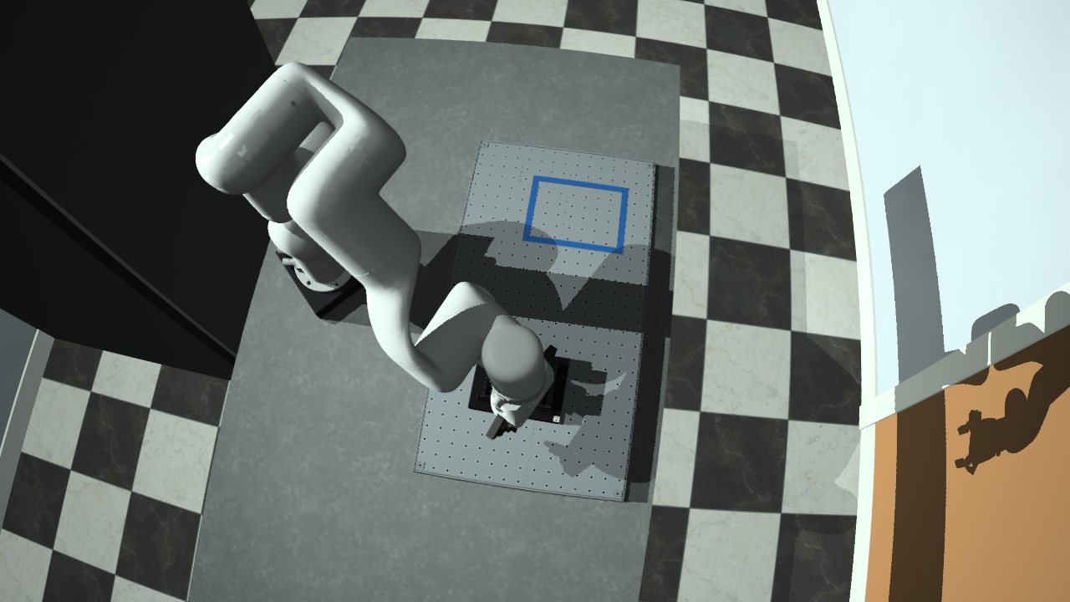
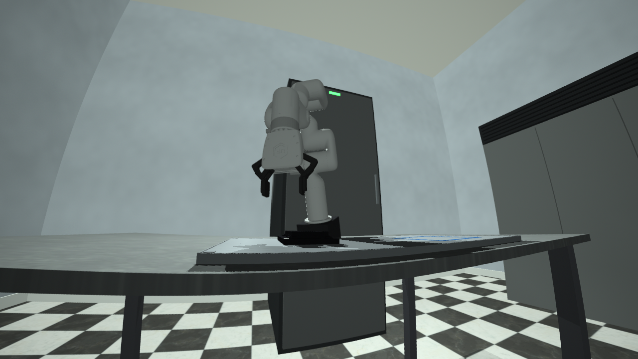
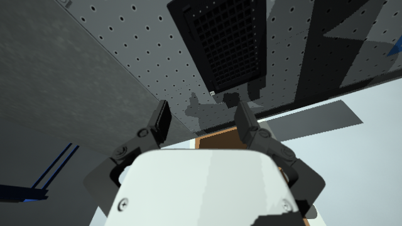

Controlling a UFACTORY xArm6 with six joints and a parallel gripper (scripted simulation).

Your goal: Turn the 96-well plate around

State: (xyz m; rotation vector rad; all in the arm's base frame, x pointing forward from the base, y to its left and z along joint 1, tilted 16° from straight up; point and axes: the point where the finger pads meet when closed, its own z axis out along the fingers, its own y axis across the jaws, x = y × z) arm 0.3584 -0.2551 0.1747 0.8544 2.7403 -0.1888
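Right now the black 96-well plate is 10 mm behind my hand, 60 mm to the left of it and 100 mm below it. Also, from my hand: small white A1 mark (50 mm ahead, 10 mm to the right, 110 mm below); black plate nest N1 (10 mm behind, 60 mm to the left, 110 mm below).
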